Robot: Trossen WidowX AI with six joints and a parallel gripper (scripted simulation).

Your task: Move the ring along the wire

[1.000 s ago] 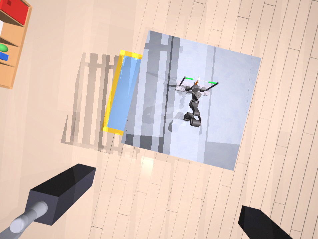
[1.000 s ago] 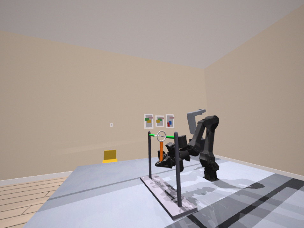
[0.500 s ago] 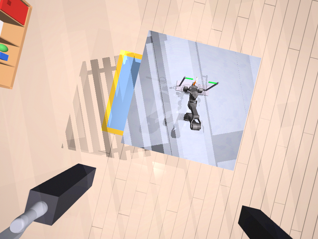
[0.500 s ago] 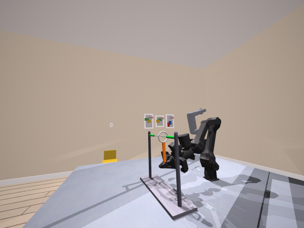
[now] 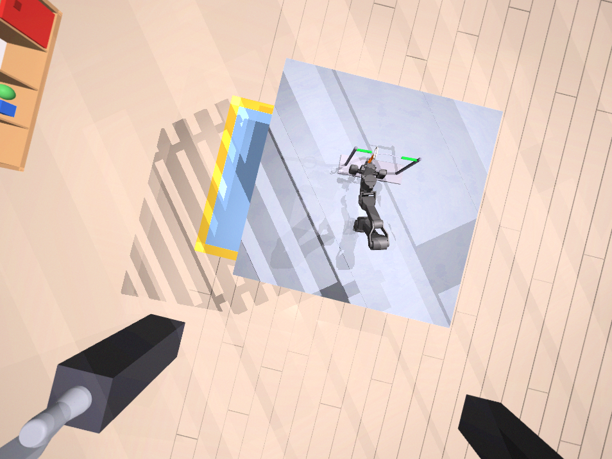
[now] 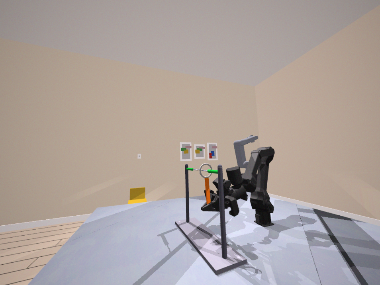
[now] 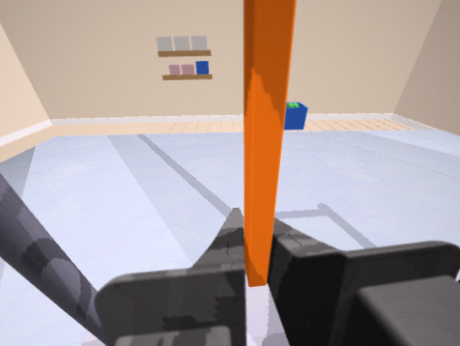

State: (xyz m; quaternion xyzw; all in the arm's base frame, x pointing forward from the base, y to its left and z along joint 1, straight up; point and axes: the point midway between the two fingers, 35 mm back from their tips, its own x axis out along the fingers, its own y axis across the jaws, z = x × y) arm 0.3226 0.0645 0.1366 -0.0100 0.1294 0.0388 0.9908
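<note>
The ring with orange handle is 100 mm above my gripper tip and 30 mm behind it.
</note>
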